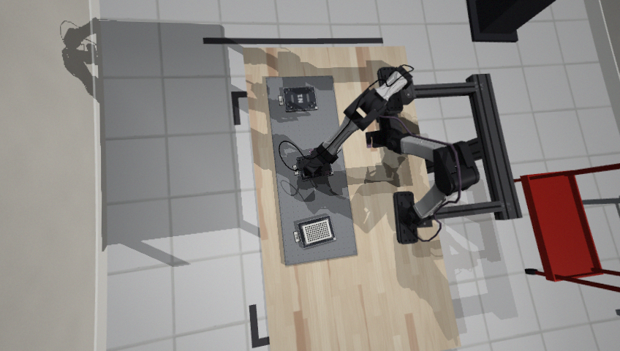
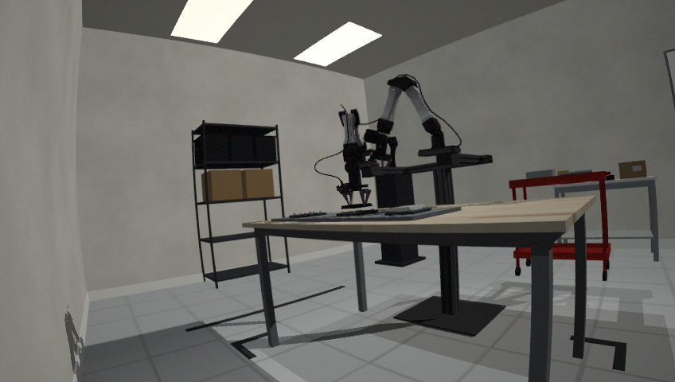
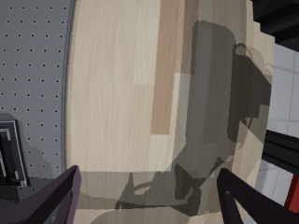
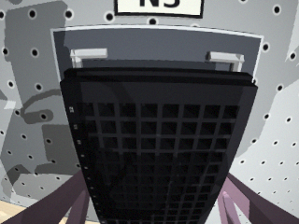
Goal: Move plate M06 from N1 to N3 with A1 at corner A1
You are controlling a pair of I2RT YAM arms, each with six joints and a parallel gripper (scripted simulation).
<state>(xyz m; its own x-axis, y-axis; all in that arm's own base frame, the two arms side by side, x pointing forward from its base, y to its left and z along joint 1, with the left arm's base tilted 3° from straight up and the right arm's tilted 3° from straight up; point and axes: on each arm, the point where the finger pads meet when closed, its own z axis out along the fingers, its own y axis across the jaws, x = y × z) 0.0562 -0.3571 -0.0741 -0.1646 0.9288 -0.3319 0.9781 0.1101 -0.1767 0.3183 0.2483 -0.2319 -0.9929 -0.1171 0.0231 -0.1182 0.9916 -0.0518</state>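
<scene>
The black plate M06 lies right at my right hand. From my right hand the other things lie so: A1 mark: 80 mm behind, 40 mm to the left, 30 mm below; white plate M09: 20 mm ahead, 320 mm to the left, 20 mm below; nest N3: 40 mm below.
</scene>
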